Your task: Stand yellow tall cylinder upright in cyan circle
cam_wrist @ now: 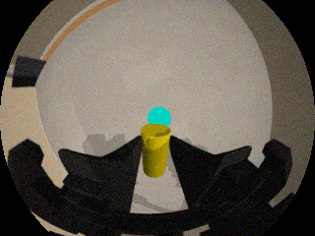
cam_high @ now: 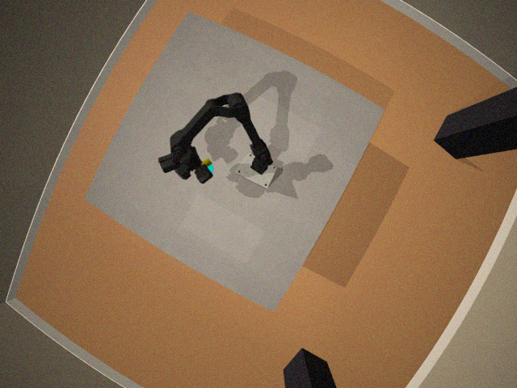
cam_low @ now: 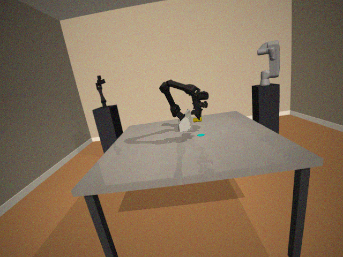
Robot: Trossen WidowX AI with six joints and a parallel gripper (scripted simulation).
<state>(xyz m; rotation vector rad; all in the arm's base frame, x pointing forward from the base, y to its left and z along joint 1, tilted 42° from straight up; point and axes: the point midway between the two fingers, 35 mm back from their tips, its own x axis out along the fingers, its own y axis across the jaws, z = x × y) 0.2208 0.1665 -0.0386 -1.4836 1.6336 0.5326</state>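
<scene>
Now: the cyan circle 10 mm ahead of my gripper tip, 10 mm to the right of it and 130 mm below it. From my gripper tip the other things lie so: yellow cylinder 10 mm behind, 20 mm to the right.
</scene>
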